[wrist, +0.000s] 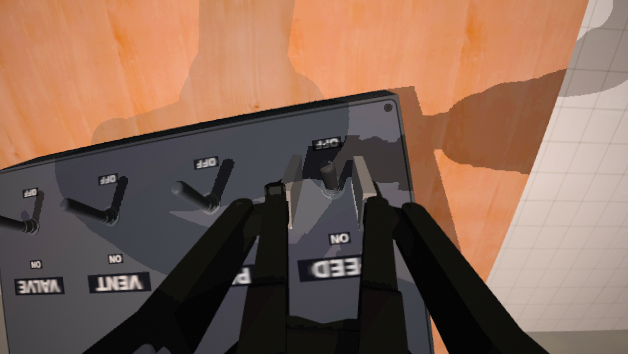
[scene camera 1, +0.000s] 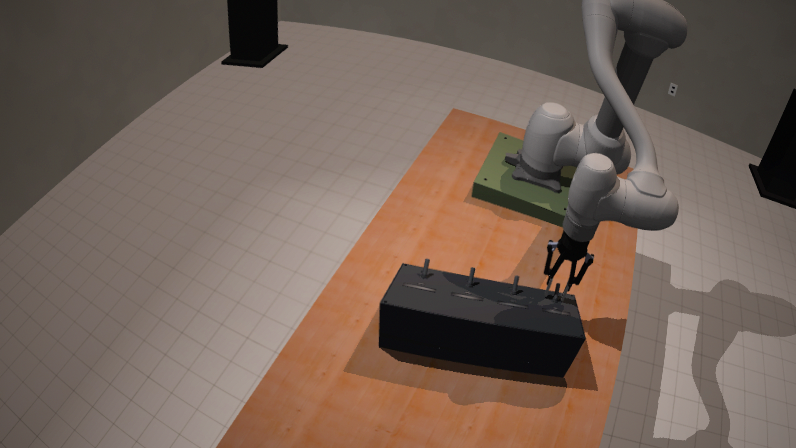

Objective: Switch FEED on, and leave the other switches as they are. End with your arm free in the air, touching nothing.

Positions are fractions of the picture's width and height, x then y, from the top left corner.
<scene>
In view: the gripper (wrist: 0.52, 0.48) and a dark switch box (scene camera 1: 0.55, 0.70).
The dark switch box is seen too in the wrist view (wrist: 0.12, 0.79).
</scene>
